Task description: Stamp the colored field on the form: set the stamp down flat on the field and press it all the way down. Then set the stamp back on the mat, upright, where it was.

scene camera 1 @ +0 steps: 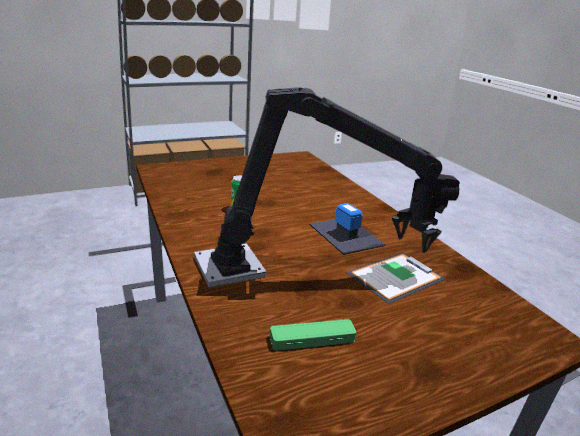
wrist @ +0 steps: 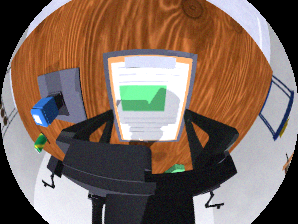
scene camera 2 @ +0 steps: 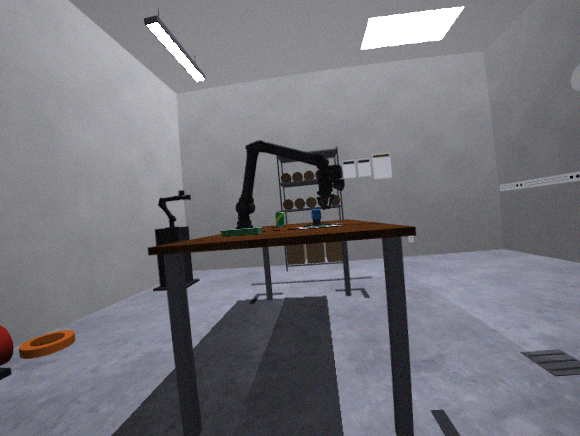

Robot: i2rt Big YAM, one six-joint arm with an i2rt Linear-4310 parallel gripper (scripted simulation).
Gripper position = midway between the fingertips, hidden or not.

Observation:
I see my gripper (scene camera 1: pixel 412 245), a long green box (scene camera 1: pixel 292 336), a blue stamp (scene camera 1: pixel 349 219) and a clipboard (scene camera 1: pixel 393 278).
The blue stamp also shows in the wrist view (wrist: pixel 50 105). My gripper is seen too in the wrist view (wrist: pixel 148 113). The clipboard also shows in the wrist view (wrist: pixel 148 89).

